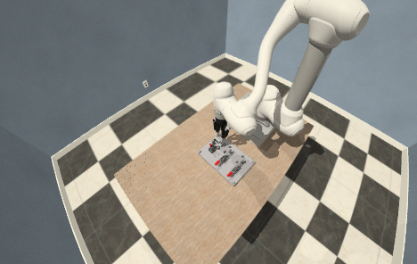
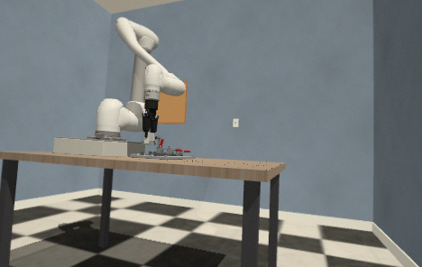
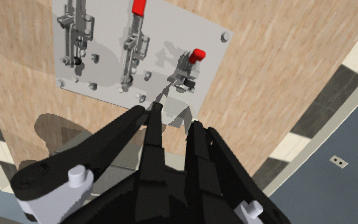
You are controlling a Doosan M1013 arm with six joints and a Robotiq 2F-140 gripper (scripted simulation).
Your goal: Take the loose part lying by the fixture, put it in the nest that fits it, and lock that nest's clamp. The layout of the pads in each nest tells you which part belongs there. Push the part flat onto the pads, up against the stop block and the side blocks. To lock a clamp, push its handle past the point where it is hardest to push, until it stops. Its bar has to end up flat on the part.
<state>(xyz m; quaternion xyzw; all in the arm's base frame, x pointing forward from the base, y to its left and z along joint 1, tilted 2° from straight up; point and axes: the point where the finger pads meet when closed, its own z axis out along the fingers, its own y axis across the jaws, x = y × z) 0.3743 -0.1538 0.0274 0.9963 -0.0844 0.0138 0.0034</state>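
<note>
My hand is 7 cm short of the grey fixture plate, 10 cm to the right of it and 10 cm above it. Also, from my hand: light grey part: 3 cm below.
</note>
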